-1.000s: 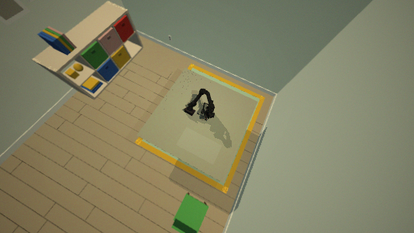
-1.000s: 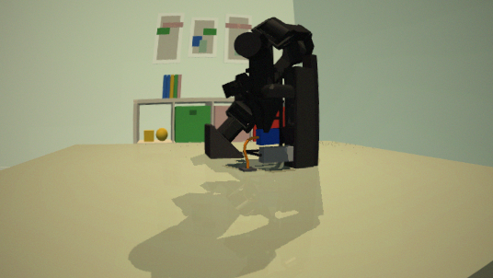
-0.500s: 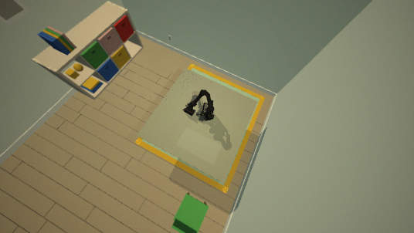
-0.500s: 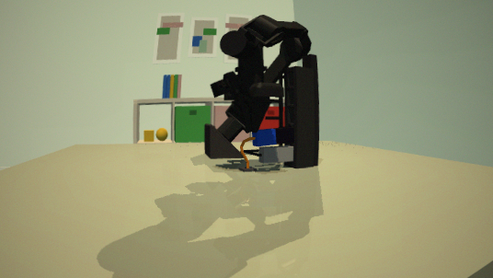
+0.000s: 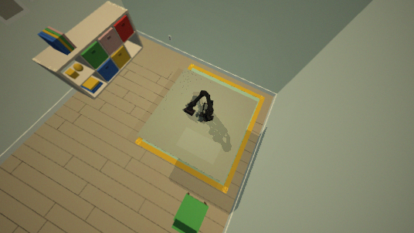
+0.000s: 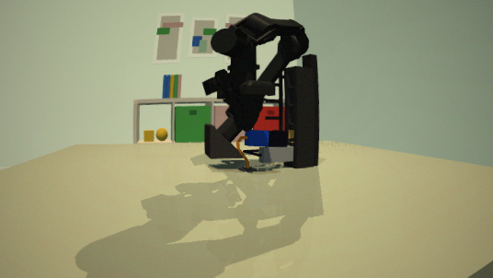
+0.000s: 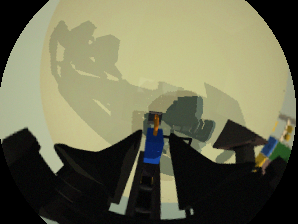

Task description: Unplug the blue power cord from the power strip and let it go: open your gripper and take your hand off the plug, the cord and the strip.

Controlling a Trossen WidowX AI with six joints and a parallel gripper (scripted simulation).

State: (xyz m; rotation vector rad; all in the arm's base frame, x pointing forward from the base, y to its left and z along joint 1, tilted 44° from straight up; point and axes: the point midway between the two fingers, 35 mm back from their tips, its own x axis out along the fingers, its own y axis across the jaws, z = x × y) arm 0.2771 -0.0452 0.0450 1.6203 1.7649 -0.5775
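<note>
Right now the blue plug is 1 cm behind my gripper tip, 5 cm to the left of it and 1 cm below it.
</note>
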